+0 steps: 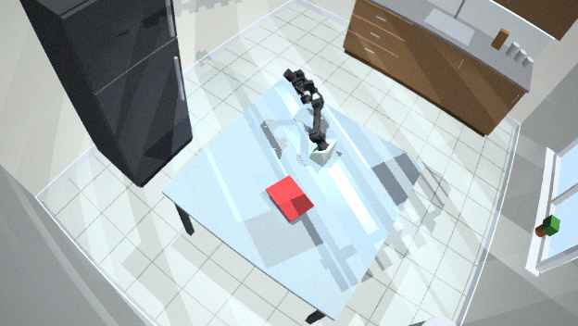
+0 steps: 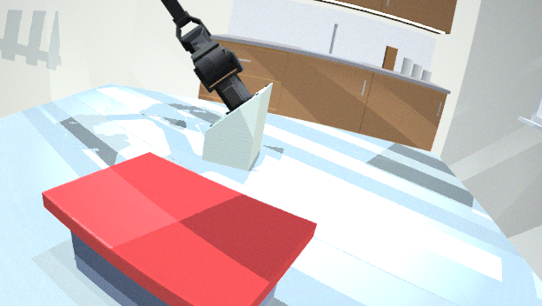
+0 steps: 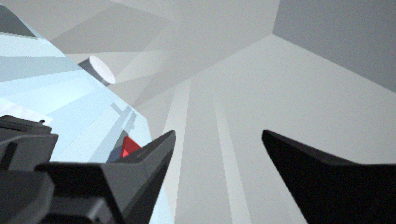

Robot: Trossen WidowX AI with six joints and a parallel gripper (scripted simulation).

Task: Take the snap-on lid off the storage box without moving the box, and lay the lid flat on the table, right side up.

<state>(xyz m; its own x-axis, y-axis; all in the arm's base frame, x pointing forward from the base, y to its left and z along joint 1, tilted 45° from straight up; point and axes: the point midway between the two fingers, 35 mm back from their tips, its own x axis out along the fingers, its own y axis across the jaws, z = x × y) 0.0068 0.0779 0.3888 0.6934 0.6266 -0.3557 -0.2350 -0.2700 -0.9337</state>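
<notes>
My gripper tip is now 430 mm short of the red lid, 360 mm above it and 180 mm to the right of it. Round my gripper tip: storage box 430 mm ahead, 410 mm below, 180 mm to the left.
</notes>
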